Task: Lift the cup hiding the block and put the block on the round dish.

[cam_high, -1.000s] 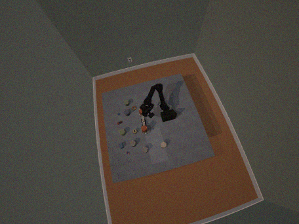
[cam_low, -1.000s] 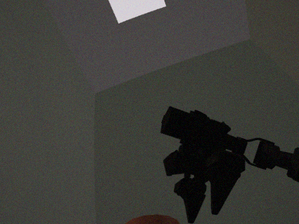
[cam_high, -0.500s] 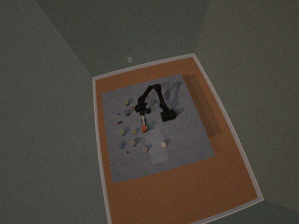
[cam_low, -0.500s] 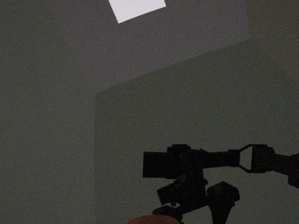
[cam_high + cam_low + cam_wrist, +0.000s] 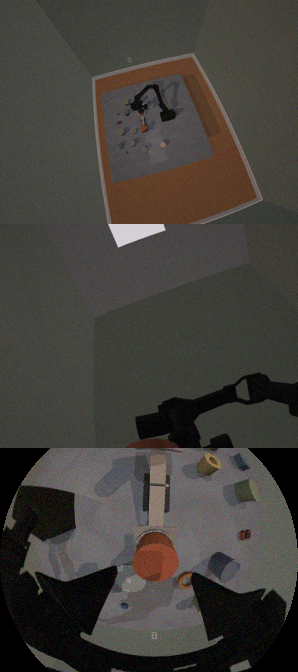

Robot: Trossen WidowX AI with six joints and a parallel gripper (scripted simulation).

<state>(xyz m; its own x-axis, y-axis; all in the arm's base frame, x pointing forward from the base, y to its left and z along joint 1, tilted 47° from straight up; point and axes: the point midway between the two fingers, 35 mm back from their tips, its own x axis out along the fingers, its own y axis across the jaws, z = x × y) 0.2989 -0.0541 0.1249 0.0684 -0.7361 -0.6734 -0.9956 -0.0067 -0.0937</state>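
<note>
My gripper tip is now 6 cm above the orange cup and 2 cm to the left of it. Also, from my gripper tip: balance beam: 13 cm to the left, 8 cm below, 1 cm ahead.
</note>
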